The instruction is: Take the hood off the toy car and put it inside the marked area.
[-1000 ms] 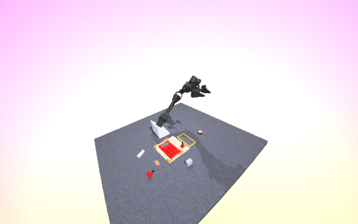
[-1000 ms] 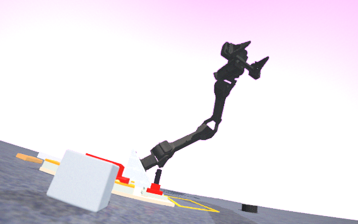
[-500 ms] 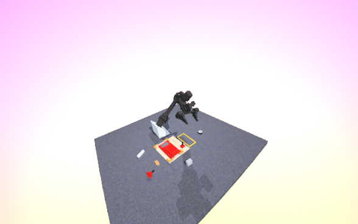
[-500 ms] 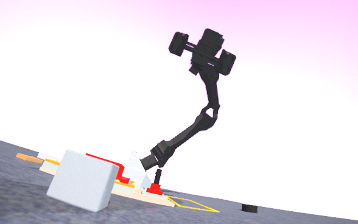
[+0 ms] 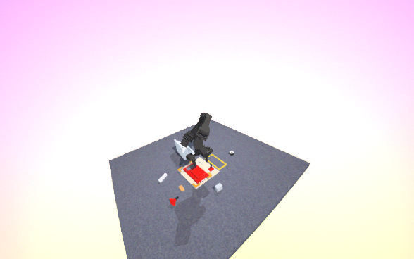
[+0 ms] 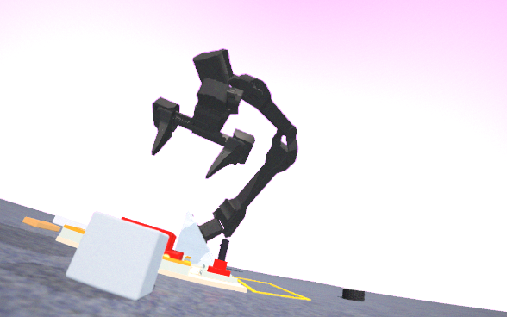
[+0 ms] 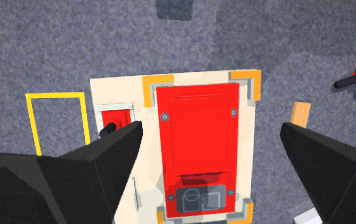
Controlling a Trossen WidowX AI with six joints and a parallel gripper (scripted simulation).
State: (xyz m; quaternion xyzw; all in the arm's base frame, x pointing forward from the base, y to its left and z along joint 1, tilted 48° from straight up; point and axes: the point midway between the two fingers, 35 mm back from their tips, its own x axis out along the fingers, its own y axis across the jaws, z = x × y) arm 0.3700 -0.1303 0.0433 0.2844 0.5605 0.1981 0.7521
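The red hood lies 10 cm below my gripper tip, 4 cm behind it and 1 cm to the right of it. From my gripper tip the other things lie so: white wheel: 36 cm to the left, 14 cm below, 6 cm behind.
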